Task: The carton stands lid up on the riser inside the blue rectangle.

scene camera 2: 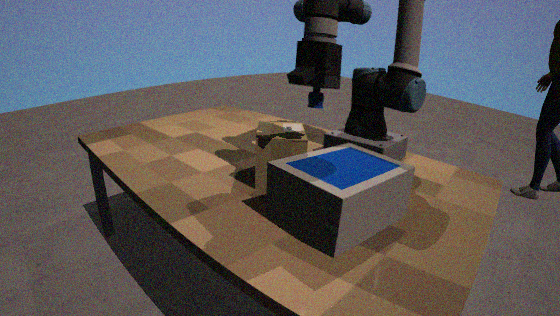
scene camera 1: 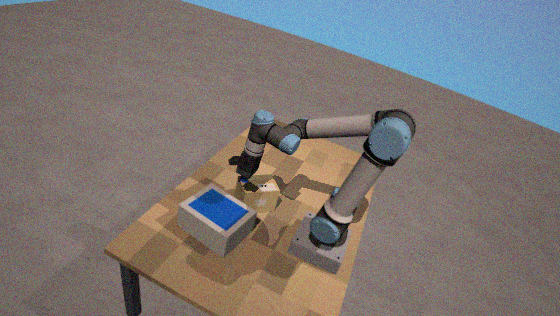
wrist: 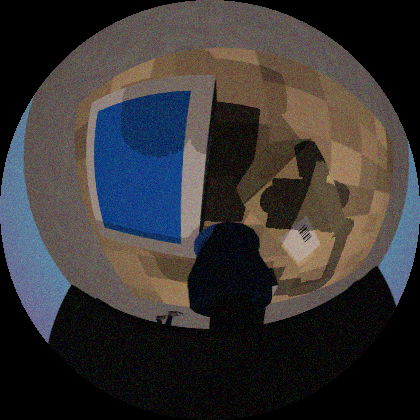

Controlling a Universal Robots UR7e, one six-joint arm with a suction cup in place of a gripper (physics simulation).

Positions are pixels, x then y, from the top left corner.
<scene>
suction cup: holds nothing
a tan carton [scene camera 2: 274, 140]: on the table
</scene>
